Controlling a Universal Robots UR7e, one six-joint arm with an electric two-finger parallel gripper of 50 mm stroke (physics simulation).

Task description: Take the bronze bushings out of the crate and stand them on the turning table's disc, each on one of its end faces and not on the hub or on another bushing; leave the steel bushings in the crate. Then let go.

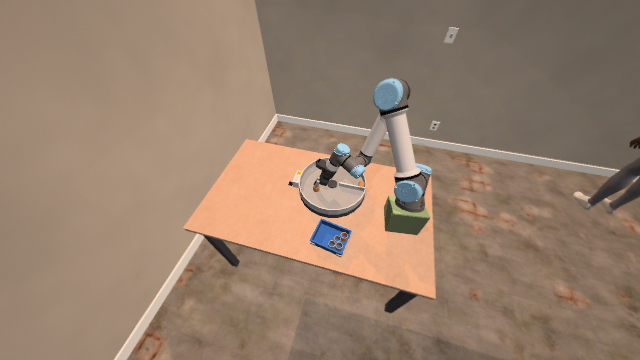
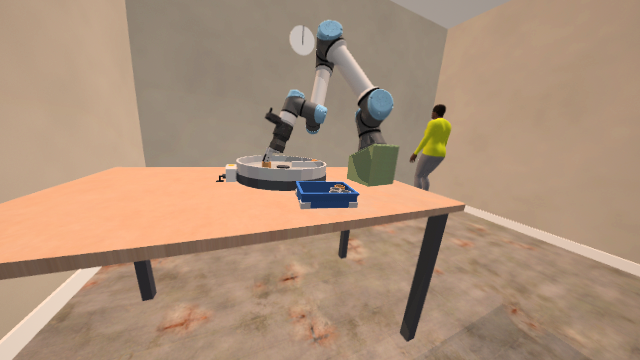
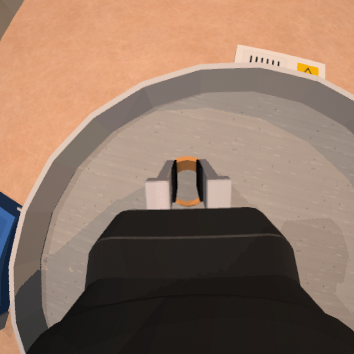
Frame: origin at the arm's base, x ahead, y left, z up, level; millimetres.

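Where they show: gripper, between the fingertips: (image 1: 315,186) (image 2: 265,162) (image 3: 186,172); arm's base, origin of its link: (image 1: 409,204) (image 2: 372,151).
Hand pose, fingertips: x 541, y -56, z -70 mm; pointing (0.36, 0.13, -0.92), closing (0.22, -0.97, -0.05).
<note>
Each offset is from my fingertips to the centre of the thing. "pt": to the spot under its first point.
My gripper (image 1: 317,185) (image 2: 267,160) (image 3: 186,172) is shut on a bronze bushing @[6 mm back, 1 mm right, 17 mm down] (image 1: 316,189) (image 2: 266,164) (image 3: 187,162). The bushing is upright, low inside the rim of the turning table (image 1: 332,202) (image 2: 280,174) (image 3: 125,150), apart from the dark hub @[96 mm back, 65 mm right, 32 mm down] (image 1: 332,184) (image 2: 283,166). Whether its lower face touches the disc, I cannot tell. Another bronze bushing @[275 mm back, 82 mm right, 17 mm down] (image 1: 361,184) (image 2: 314,160) is on the disc's far side, partly hidden by the divider. The blue crate @[157 mm back, 277 mm left, 64 mm down] (image 1: 323,231) (image 2: 327,201) (image 3: 7,227) holds a bronze bushing @[228 mm back, 258 mm left, 65 mm down] (image 1: 344,236) and three steel bushings @[172 mm back, 320 mm left, 65 mm down] (image 1: 332,244) @[211 mm back, 320 mm left, 65 mm down] (image 1: 339,246) @[195 mm back, 285 mm left, 65 mm down] (image 1: 337,239).
A light divider bar @[pt 224 mm back, 57 mm right, 10 mm down] (image 1: 352,186) (image 2: 302,164) runs from near the hub to the turning table's raised rim. A small white box @[pt 132 mm ahead, 74 mm right, 31 mm down] (image 1: 298,176) (image 2: 230,172) (image 3: 280,57) sits against the rim outside. The arm's green base block (image 1: 407,221) (image 2: 382,165) stands at the table's right.
</note>
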